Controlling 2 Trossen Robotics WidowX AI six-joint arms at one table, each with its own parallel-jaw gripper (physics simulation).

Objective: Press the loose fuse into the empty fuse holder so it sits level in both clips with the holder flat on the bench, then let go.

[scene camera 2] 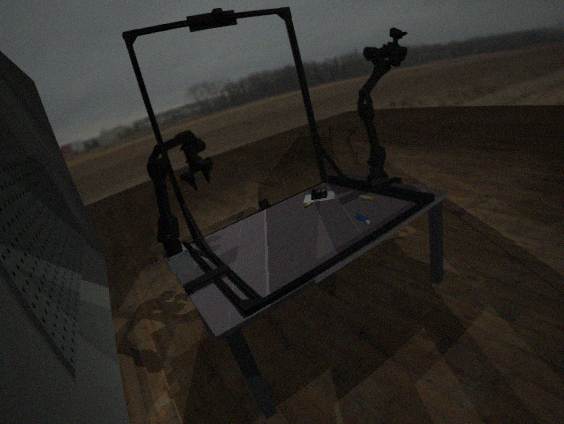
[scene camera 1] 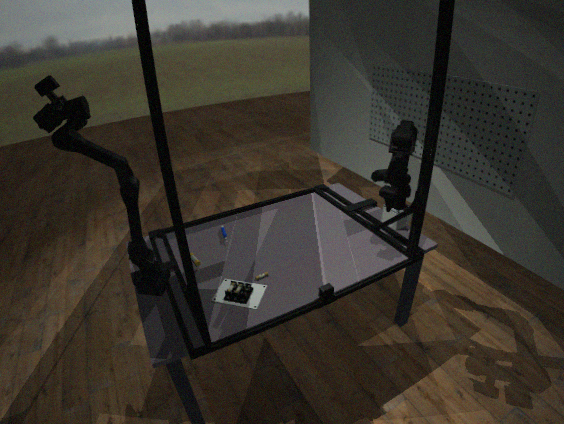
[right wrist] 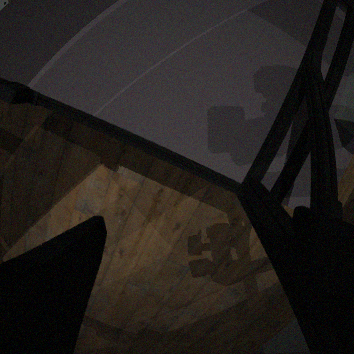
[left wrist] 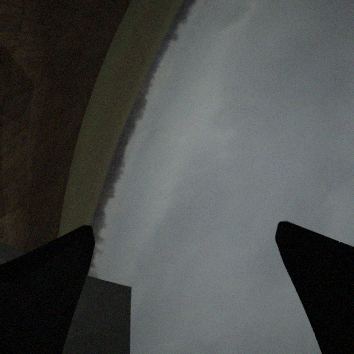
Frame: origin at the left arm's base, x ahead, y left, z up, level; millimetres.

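Seen in the pictures: left gripper, fingertip midpoint: (scene camera 2: 406, 41) (scene camera 1: 67, 97) (left wrist: 187, 235); right gripper, fingertip midpoint: (scene camera 2: 203, 186) (scene camera 1: 392, 206) (right wrist: 201, 222); left arm's base, origin of the base link: (scene camera 2: 377, 175) (scene camera 1: 151, 275); right arm's base, origin of the base link: (scene camera 2: 174, 252) (scene camera 1: 398, 206).
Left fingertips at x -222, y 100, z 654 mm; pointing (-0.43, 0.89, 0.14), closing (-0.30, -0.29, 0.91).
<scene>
Pixels of each thing's top centre, then the offset from my left fingertips to it. "pt": a spot on its surface instead. Level surfaces: height alone.
- loose fuse, middle of its top: (scene camera 1: 261, 274) (scene camera 2: 307, 203) 624 mm ahead, 1 mm right, 693 mm down
- black fuse holder block, surface spot: (scene camera 1: 238, 292) pt 564 mm ahead, 123 mm right, 678 mm down
- blue tool-like piece, middle of its top: (scene camera 2: 358, 215) (scene camera 1: 224, 233) 401 mm ahead, 271 mm left, 693 mm down
- yellow piece, middle of its top: (scene camera 1: 194, 257) (scene camera 2: 366, 195) 327 mm ahead, 70 mm left, 687 mm down
- bench top, its level: 707 mm down
The loose fuse (scene camera 1: 261, 275) (scene camera 2: 307, 204), small and yellowish with pale parts, lies on the bench beside the white plate (scene camera 1: 257, 298) (scene camera 2: 327, 198). The black fuse holder block (scene camera 1: 238, 292) (scene camera 2: 319, 193) sits on that plate; pale pieces show in it, but its clips are too small to make out. My left gripper (left wrist: 187, 235) is open and empty, raised high over its arm base and facing the sky. My right gripper (scene camera 2: 202, 185) is open and empty, high above the other end of the bench, far from the fuse and holder; one finger shows clearly in the right wrist view.
A blue tool-like piece (scene camera 1: 224, 232) (scene camera 2: 361, 218) and a yellow piece (scene camera 1: 195, 259) (scene camera 2: 366, 197) lie on the bench. A black frame (scene camera 1: 260, 205) (scene camera 2: 295, 285) edges the bench top (scene camera 1: 280, 240) (scene camera 2: 295, 240), with tall black posts (scene camera 1: 165, 145) (scene camera 1: 437, 95) at its sides.
</scene>
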